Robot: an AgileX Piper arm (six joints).
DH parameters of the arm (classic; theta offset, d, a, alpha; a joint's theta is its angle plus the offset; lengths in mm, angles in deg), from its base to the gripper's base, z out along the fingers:
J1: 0 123 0 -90
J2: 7.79 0 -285 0
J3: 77.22 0 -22 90
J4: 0 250.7 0 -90
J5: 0 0 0 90
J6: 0 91 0 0
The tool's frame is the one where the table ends.
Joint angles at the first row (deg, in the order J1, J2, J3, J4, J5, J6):
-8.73 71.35 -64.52 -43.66 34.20 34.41
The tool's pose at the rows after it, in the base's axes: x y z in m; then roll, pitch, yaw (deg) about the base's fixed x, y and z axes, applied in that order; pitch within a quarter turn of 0, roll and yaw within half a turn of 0:
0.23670 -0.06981 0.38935 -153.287 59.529 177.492
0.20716 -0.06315 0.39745 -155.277 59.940 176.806
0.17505 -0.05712 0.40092 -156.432 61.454 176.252
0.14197 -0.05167 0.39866 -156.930 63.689 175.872
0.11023 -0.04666 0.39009 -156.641 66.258 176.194
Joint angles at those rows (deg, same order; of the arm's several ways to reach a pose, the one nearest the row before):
-8.73 66.13 -63.83 -36.53 37.63 27.02
-8.73 60.19 -62.03 -31.78 40.28 22.35
-8.73 53.52 -59.14 -29.32 42.10 20.11
-8.73 46.24 -55.28 -28.30 43.18 19.28
-8.74 38.61 -50.62 -27.95 43.52 18.95

